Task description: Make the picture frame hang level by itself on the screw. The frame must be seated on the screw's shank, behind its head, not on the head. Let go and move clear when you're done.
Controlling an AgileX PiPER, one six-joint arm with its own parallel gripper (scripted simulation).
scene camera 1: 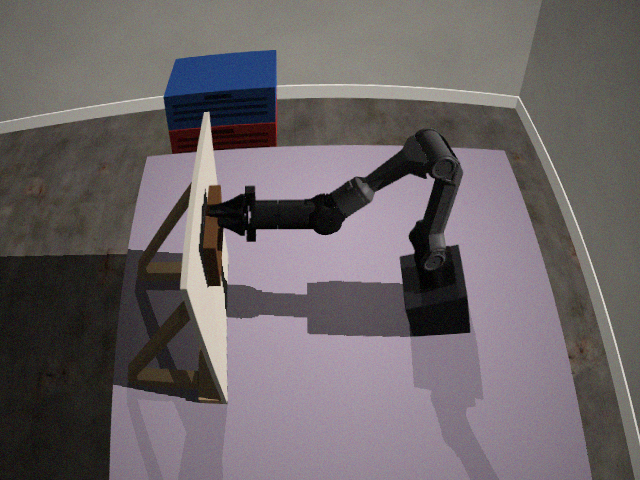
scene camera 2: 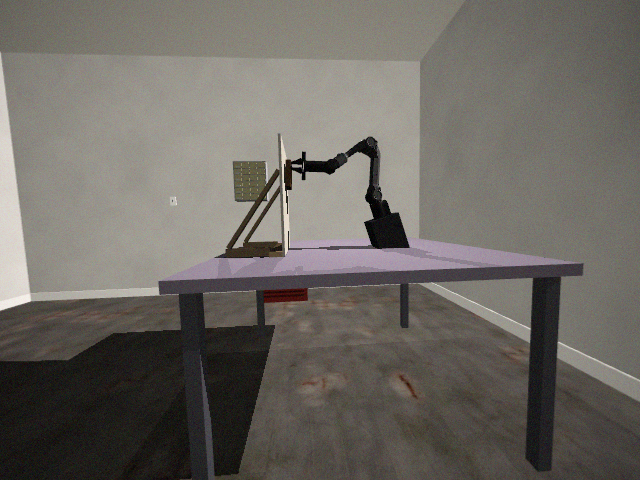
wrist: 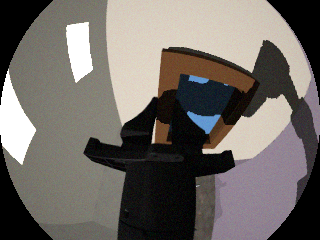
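There is my gripper point(scene camera 1: 210, 215), and the wrist view has the gripper too, point(wrist: 165, 103). I can also see a brown picture frame point(scene camera 1: 213, 235).
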